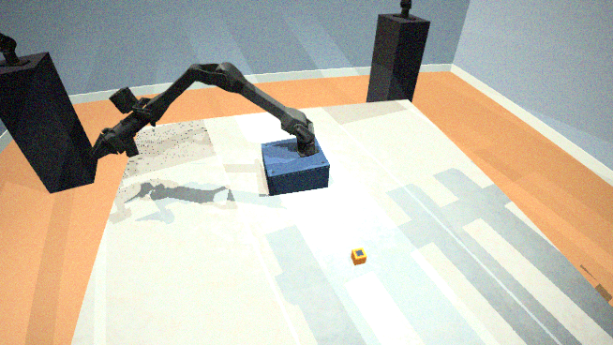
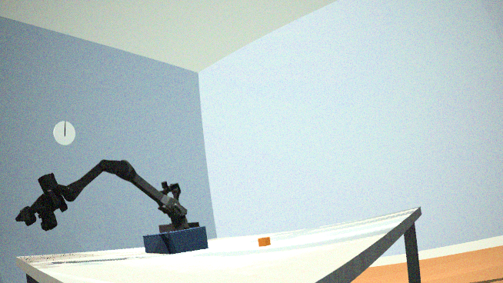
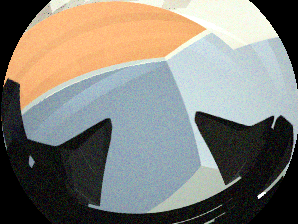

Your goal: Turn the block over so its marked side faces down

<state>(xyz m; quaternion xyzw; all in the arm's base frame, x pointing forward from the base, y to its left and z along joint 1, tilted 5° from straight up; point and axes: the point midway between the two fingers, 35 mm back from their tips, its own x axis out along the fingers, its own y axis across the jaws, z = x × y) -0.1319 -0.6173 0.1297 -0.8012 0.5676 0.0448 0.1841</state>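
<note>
My gripper tip is now 630 mm to the right of the orange block, 520 mm short of it and 140 mm above it.
</note>
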